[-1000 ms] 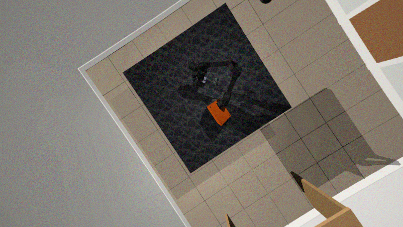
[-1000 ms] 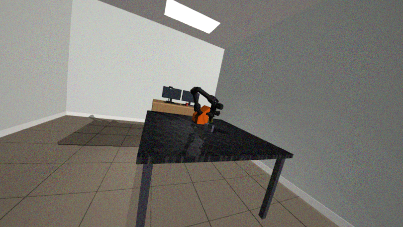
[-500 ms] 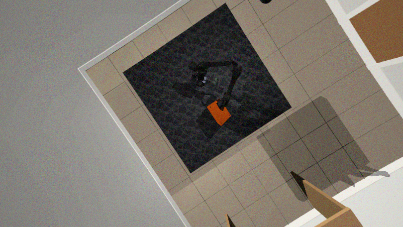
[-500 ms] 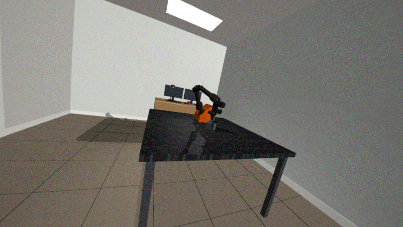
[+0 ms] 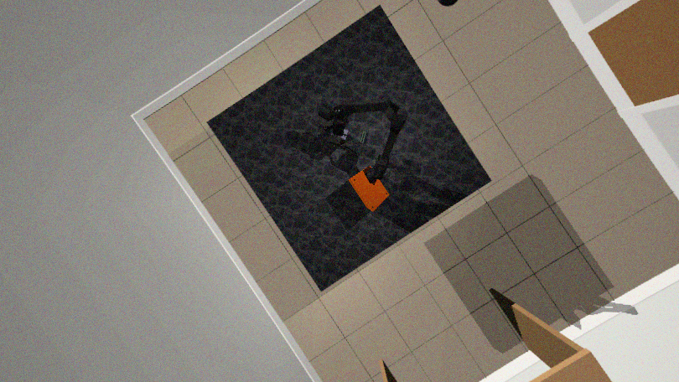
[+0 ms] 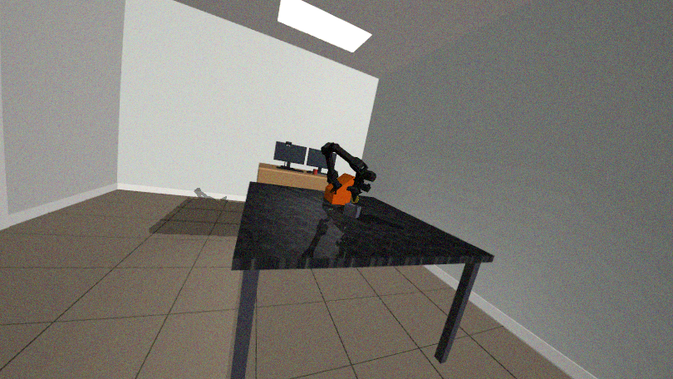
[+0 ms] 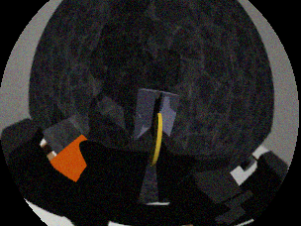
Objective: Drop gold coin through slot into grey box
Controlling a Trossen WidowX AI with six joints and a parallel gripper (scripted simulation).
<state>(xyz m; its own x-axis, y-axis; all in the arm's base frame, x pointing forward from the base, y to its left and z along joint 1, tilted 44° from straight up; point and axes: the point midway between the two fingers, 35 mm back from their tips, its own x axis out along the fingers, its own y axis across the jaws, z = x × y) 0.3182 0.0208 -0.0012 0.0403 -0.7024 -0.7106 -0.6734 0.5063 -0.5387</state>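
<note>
The gold coin is 20 mm above my gripper tip.
</note>
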